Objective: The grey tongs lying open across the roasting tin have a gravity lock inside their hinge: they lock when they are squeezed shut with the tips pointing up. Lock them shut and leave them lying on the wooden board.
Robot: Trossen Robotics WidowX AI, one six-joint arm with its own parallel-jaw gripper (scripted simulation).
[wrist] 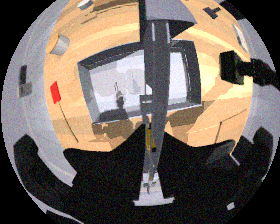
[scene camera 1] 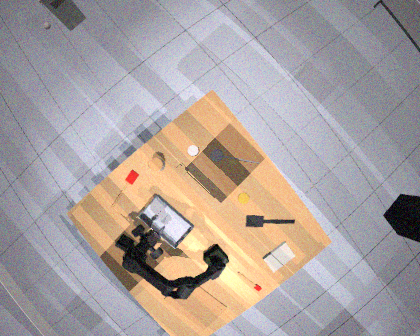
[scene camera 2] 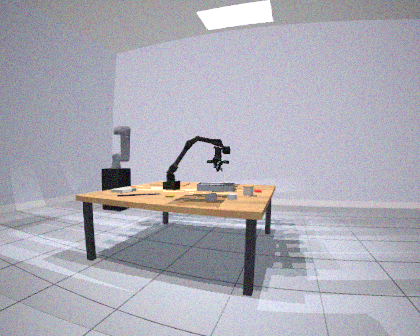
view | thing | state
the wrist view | my gripper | -
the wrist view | grey roasting tin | -
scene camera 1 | grey roasting tin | -
